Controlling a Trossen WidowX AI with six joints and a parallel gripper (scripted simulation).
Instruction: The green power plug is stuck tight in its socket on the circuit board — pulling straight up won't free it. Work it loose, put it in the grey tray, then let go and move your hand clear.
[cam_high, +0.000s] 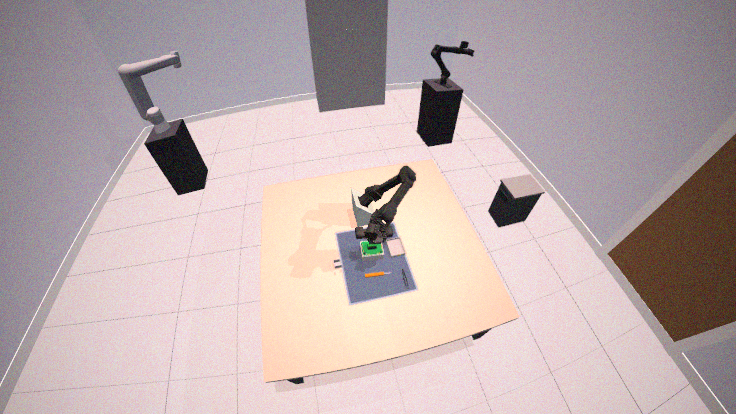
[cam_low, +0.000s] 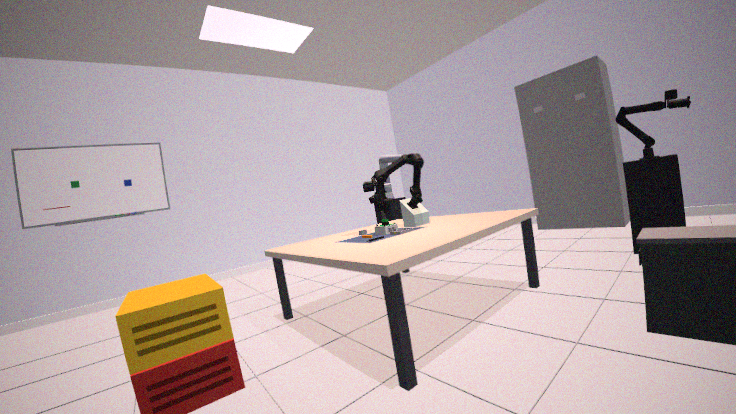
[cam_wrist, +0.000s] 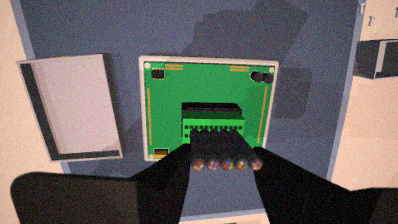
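My gripper tip is now 40 mm above the green power plug. From my gripper tip the other things lie so: blue mat (50 mm ahead, 120 mm below).
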